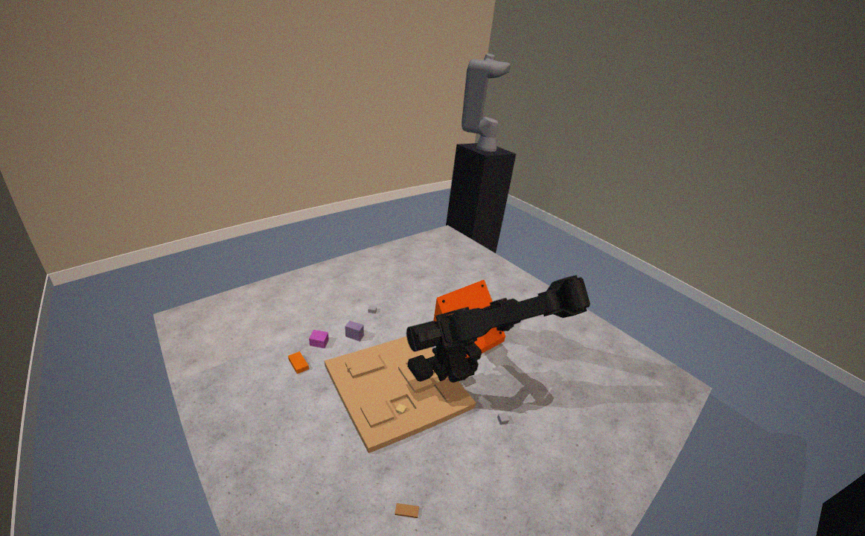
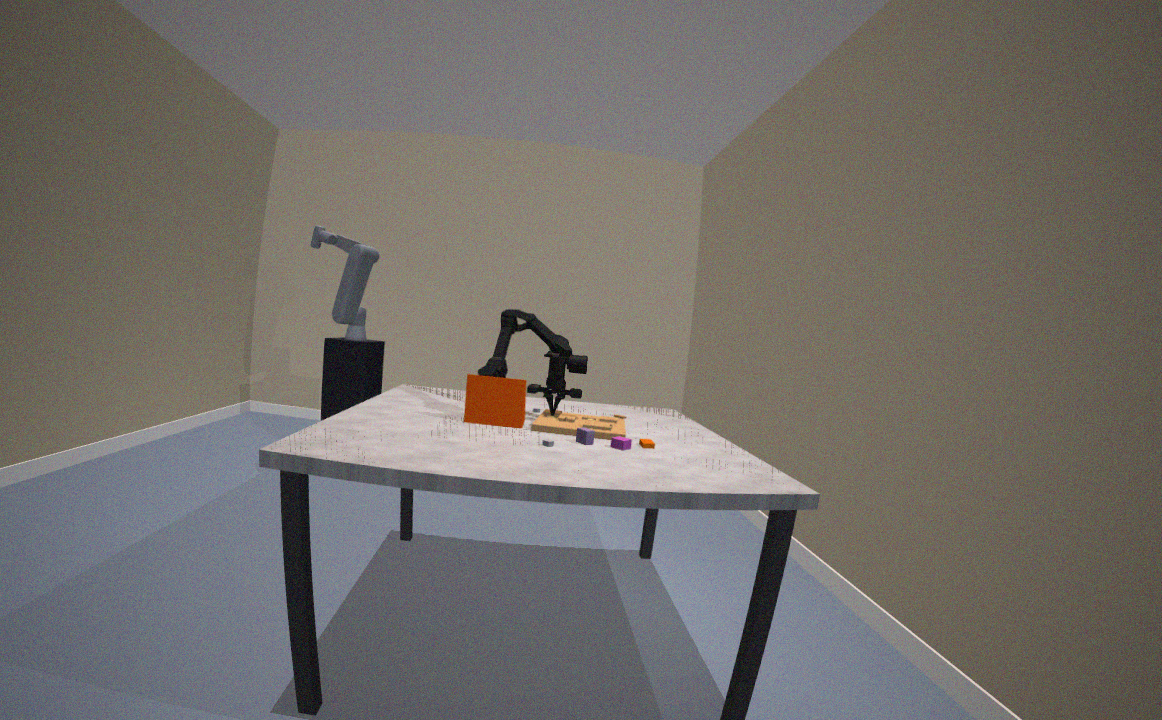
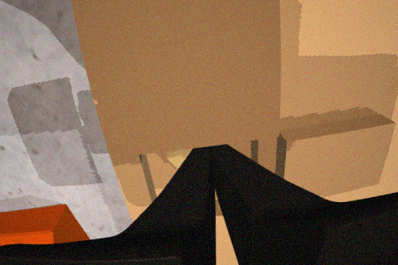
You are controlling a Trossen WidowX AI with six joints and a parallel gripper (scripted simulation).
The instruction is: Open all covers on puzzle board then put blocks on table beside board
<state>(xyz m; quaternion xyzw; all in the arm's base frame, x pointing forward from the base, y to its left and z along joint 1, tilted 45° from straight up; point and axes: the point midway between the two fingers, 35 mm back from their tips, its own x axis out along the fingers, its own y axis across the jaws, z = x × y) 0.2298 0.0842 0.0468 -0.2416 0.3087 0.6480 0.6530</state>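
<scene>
Right now the tan puzzle board is 100 mm ahead of my gripper tip and 50 mm to the right of it. The rest, counted from my gripper tip: magenta block: 310 mm to the right, 210 mm ahead, 10 mm below; purple block: 290 mm to the right, 110 mm ahead; orange block: 300 mm ahead, 250 mm to the right, 20 mm below.
</scene>
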